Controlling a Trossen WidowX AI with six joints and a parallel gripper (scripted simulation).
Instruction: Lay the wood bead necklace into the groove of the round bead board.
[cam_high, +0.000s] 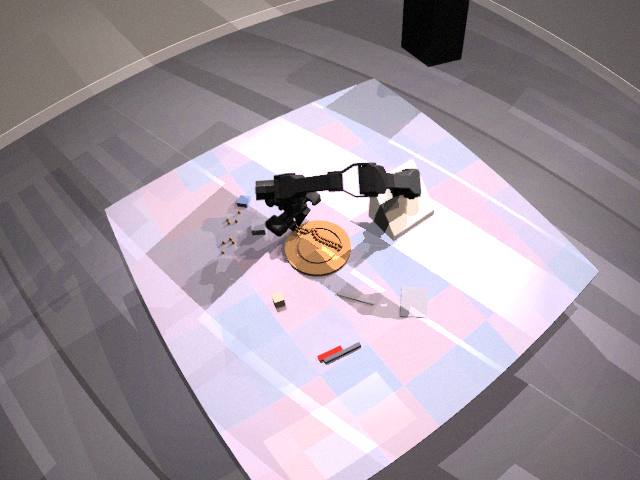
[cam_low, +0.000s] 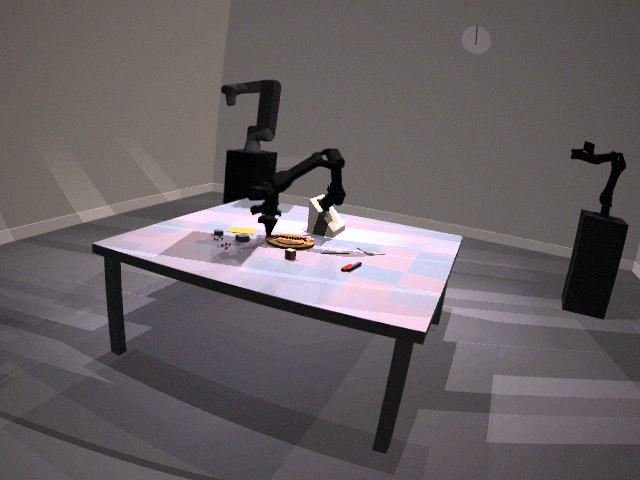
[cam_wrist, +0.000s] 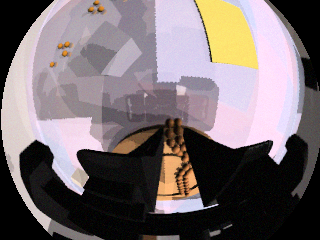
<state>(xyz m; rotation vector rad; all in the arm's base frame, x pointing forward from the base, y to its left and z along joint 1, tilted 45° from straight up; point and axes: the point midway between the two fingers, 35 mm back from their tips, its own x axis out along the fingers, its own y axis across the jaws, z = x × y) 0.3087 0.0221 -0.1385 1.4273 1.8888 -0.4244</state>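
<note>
My gripper tip is 9 cm to the right of the round bead board, 3 cm past it and 1 cm above it. The rest, counted from my gripper tip: white block (10 cm ahead, 6 cm to the right); then blue block (19 cm to the right, 10 cm ahead, 1 cm below); then yellow sheet (16 cm to the right, 3 cm behind, 1 cm below).
</note>
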